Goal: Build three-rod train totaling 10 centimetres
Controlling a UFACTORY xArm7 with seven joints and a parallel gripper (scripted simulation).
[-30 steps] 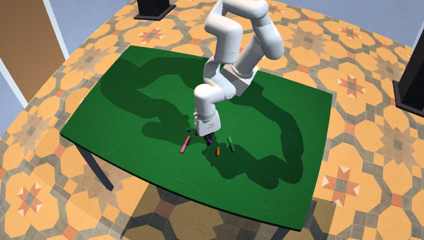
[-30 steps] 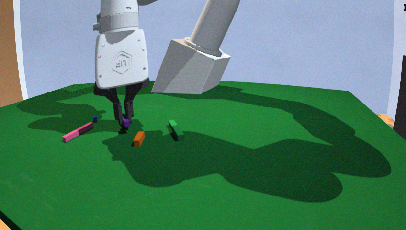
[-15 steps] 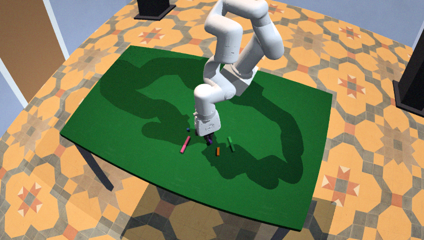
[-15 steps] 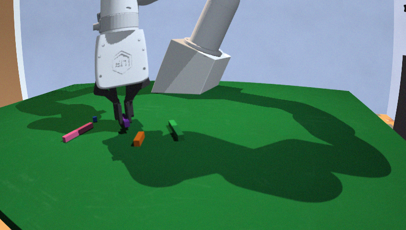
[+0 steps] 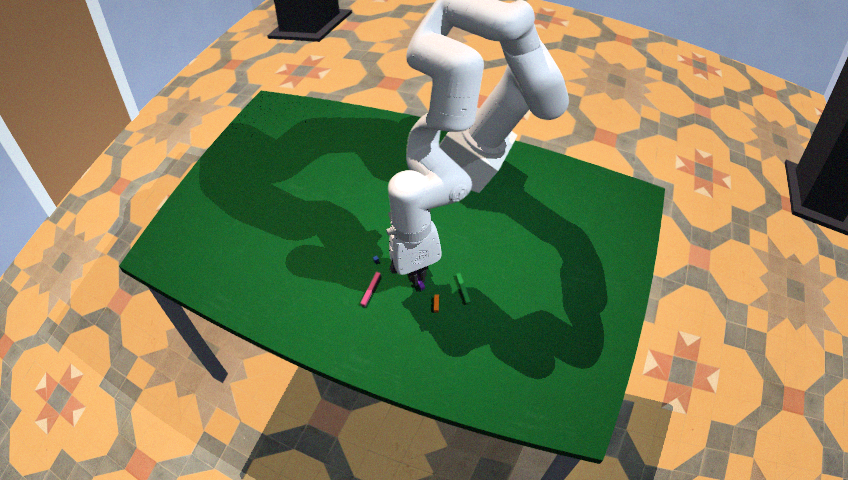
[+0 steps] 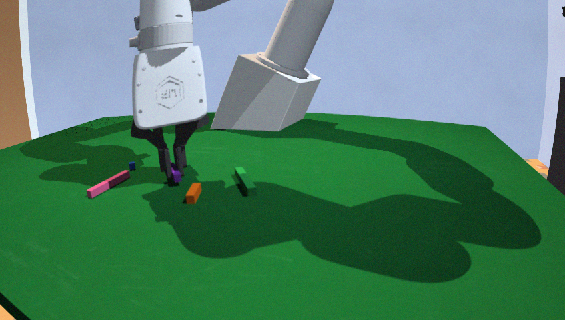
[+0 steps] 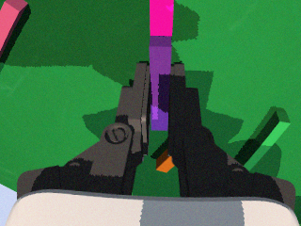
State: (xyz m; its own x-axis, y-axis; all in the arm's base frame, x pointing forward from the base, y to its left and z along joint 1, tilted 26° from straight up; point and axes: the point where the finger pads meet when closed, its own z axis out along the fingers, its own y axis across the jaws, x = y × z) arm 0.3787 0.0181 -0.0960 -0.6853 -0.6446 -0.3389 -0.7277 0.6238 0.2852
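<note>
My hand is 40 mm past the magenta rod, 50 mm to the left of it and 20 mm above it. Also, from my hand: purple rod: 20 mm below; then green rod: 10 mm behind, 100 mm to the left, 20 mm below; then orange rod: 40 mm ahead, 60 mm to the left, 20 mm below.
</note>
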